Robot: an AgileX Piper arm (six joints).
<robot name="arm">
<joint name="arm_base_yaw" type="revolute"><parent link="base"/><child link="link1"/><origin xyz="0 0 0.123"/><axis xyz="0 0 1"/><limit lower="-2.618" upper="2.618"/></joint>
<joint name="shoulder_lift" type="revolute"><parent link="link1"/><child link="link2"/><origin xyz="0 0 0"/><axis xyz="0 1 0"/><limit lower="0" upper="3.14"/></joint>
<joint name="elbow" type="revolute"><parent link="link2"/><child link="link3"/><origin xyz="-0.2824 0 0.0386"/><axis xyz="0 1 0"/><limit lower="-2.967" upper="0"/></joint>
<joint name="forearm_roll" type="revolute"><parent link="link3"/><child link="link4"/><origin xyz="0.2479 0 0.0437"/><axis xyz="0.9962 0 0.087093"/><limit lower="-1.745" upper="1.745"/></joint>
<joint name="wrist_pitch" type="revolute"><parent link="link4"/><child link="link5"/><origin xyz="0 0 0"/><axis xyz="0 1 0"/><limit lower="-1.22" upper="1.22"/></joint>
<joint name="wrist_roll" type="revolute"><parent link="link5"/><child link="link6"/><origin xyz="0.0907 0 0.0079"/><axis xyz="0.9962 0 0.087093"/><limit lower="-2.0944" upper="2.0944"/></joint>
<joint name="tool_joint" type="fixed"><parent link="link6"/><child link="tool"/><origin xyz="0 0 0" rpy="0 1.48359 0"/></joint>
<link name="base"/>
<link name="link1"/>
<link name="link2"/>
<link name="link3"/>
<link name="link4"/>
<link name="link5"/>
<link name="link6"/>
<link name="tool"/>
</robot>
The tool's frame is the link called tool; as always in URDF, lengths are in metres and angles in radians.
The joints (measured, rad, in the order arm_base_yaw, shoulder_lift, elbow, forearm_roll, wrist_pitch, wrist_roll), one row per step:
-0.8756, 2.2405, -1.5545, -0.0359, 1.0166, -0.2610
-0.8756, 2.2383, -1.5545, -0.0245, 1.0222, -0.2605
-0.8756, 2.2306, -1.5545, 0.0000, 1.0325, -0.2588
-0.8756, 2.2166, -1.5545, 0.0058, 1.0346, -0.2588
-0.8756, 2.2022, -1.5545, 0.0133, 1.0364, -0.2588
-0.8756, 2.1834, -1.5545, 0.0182, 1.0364, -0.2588
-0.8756, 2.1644, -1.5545, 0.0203, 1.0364, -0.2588
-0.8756, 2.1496, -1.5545, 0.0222, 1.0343, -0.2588
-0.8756, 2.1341, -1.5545, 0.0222, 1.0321, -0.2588
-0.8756, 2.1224, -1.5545, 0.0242, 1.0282, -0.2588
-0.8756, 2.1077, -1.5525, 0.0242, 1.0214, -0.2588
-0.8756, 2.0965, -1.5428, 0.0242, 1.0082, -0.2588
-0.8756, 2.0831, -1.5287, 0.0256, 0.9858, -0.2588
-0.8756, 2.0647, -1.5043, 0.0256, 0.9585, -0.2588
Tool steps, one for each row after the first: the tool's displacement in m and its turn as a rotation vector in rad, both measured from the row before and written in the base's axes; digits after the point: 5 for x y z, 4 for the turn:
0.00036, 0.00094, 0.00093, 0.0086, -0.0050, -0.0071
0.00092, 0.00186, 0.00326, 0.0149, -0.0138, -0.0155
0.00031, 0.00033, 0.00588, -0.0060, -0.0113, -0.0032
0.00038, 0.00046, 0.00605, -0.0056, -0.0129, -0.0040
0.00026, 0.00029, 0.00789, -0.0118, -0.0152, -0.0026
-0.00001, 0.00027, 0.00797, -0.0134, -0.0136, -0.0011
0.00006, 0.00016, 0.00621, -0.0119, -0.0121, -0.0010
-0.00012, 0.00014, 0.00650, -0.0136, -0.0113, 0.0000
0.00012, 0.00010, 0.00492, -0.0109, -0.0113, -0.0010
-0.00019, 0.00021, 0.00572, -0.0150, -0.0124, -0.0001
-0.00067, 0.00078, 0.00244, -0.0114, -0.0093, -0.0003
-0.00066, 0.00092, 0.00237, -0.0160, -0.0147, -0.0011
-0.00185, 0.00217, 0.00197, -0.0166, -0.0134, -0.0006

